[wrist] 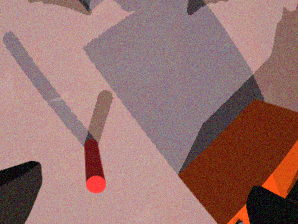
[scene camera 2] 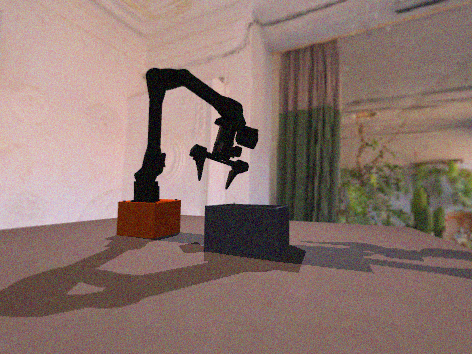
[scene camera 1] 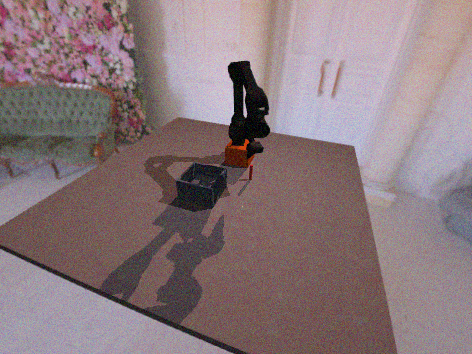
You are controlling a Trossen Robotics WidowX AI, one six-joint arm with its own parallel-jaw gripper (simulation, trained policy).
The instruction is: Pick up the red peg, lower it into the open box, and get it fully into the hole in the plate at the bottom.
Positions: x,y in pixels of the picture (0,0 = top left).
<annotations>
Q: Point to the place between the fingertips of my gripper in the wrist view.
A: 147,188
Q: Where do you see a red peg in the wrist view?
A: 95,182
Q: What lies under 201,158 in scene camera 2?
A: My gripper.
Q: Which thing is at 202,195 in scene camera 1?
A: A dark box.
</annotations>
